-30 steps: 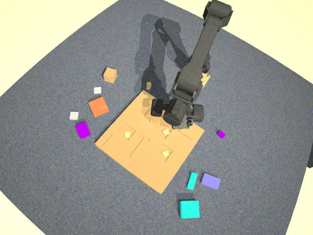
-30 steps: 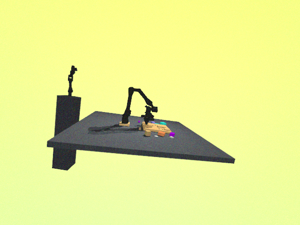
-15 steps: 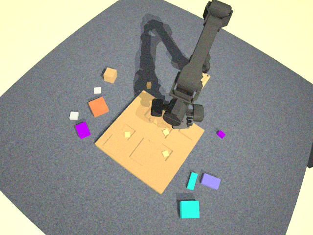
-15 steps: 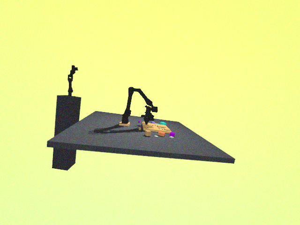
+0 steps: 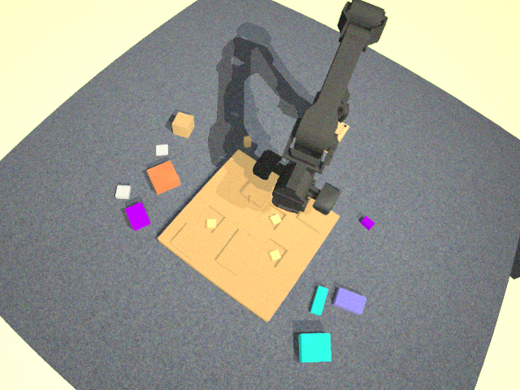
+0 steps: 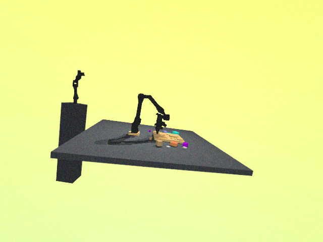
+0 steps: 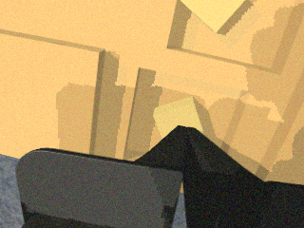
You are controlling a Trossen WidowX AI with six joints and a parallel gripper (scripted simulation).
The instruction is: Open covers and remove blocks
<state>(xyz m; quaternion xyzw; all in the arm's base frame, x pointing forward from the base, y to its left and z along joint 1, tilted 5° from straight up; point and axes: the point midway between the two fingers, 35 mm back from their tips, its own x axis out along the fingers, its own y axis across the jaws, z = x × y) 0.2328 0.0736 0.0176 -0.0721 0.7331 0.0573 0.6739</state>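
Now: the lilac block 90 mm ahead of my gripper tip, 250 mm to the left of it and 20 mm below it. The rest, counted from my gripper tip: magenta cube (90 mm behind, 180 mm to the left, 20 mm below); then cyan bar (130 mm ahead, 200 mm to the left, 20 mm below); then orange block (160 mm ahead, 250 mm to the right, 10 mm below).
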